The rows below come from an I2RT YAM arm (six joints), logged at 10 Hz.
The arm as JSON. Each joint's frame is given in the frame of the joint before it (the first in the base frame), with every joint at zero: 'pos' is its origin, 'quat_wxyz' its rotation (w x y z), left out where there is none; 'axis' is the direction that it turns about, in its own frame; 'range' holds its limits. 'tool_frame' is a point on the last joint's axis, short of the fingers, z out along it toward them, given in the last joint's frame.
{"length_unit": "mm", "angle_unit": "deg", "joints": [
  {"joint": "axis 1", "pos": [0.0, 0.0, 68.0], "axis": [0.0, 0.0, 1.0], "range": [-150.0, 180.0]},
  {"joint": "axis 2", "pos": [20.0, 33.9, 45.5], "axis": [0.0, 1.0, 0.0], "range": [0.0, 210.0]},
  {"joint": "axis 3", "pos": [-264.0, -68.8, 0.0], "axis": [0.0, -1.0, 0.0], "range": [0.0, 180.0]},
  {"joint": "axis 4", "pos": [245.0, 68.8, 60.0], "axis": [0.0, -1.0, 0.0], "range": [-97.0, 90.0]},
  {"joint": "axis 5", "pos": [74.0, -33.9, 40.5], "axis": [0.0, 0.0, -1.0], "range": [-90.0, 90.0]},
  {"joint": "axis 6", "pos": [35.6, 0.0, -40.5], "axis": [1.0, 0.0, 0.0], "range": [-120.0, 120.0]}
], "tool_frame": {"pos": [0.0, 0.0, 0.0], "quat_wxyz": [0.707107, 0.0, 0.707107, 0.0]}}
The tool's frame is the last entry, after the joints.
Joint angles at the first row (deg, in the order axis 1, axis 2, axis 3, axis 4, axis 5, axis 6):
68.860, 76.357, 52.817, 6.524, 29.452, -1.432
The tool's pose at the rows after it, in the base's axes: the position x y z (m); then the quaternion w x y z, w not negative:
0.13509 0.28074 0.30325 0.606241 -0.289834 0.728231 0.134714
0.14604 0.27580 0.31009 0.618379 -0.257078 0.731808 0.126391
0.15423 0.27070 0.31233 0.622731 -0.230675 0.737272 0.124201
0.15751 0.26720 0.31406 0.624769 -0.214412 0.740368 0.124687
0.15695 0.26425 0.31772 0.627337 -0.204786 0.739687 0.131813
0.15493 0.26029 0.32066 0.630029 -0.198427 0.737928 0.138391
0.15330 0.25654 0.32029 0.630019 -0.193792 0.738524 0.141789
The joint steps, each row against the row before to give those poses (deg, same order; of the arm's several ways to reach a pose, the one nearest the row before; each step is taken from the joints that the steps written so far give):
-1.027, 0.896, 1.661, 0.503, 3.148, 0.897
-2.076, -0.087, 0.852, 0.612, 1.421, 0.787
-1.706, -0.174, 0.132, 0.285, 0.611, 1.485
-0.786, -0.351, -0.001, -0.044, 0.459, 1.137
-0.153, -0.786, -0.041, -0.023, 0.022, 0.831
0.000, -1.136, -0.459, 0.065, -0.022, 0.502
-0.044, -0.940, -0.809, 0.001, 0.022, 0.569

